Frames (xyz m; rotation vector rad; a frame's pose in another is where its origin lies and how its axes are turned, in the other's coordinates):
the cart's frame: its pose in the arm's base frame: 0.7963 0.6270 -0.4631 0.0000 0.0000 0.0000
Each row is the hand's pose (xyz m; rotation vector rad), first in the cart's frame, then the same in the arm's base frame.
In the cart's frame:
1: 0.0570 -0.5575 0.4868 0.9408 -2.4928 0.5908
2: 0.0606 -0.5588 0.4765 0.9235 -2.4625 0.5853
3: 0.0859 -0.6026 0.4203 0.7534 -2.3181 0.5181
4: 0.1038 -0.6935 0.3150 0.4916 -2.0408 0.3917
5: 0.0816 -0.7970 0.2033 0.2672 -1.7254 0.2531
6: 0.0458 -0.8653 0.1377 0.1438 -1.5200 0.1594
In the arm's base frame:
1: 0.8533 0.0695 0.0237 0.9408 -2.4928 0.5908
2: 0.8569 0.0682 0.0134 0.9235 -2.4625 0.5853
3: 0.8822 0.0244 -0.0428 0.7534 -2.3181 0.5181
4: 0.9001 -0.0665 -0.1481 0.4916 -2.0408 0.3917
5: 0.8779 -0.1700 -0.2598 0.2672 -1.7254 0.2531
6: 0.8421 -0.2383 -0.3254 0.1438 -1.5200 0.1594

